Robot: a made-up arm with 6 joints.
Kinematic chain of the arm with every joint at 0, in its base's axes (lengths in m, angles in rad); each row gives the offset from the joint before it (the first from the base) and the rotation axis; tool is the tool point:
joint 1: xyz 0 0 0.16 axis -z
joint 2: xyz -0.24 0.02 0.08 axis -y
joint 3: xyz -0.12 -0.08 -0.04 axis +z
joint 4: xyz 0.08 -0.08 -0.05 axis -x
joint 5: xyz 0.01 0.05 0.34 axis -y
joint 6: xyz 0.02 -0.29 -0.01 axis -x
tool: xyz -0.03 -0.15 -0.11
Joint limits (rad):
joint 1: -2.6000..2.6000
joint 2: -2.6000..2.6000
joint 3: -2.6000..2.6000
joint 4: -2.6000..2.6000
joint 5: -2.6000..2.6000
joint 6: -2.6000..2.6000
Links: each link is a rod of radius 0.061 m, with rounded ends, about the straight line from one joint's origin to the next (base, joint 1, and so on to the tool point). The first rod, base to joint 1, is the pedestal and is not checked.
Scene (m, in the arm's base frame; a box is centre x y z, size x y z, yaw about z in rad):
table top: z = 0
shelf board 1: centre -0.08 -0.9 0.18 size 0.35 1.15 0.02 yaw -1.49
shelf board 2: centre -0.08 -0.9 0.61 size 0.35 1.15 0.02 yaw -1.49
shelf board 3: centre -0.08 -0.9 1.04 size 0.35 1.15 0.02 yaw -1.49
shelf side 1: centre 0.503 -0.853 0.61 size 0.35 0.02 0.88 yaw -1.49
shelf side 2: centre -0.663 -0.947 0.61 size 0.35 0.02 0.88 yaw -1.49
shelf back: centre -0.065 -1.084 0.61 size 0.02 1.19 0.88 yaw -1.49
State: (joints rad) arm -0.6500 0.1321 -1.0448 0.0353 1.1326 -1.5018
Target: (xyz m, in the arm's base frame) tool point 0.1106 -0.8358 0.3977
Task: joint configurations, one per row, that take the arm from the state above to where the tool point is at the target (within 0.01 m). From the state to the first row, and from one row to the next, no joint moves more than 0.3 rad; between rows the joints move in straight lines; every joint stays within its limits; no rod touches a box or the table.
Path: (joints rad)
1: -0.9039 0.0441 -1.1962 -0.1825 1.4016 -1.2064
2: -1.1579 -0.0438 -1.3475 -0.4003 1.6707 -0.9110

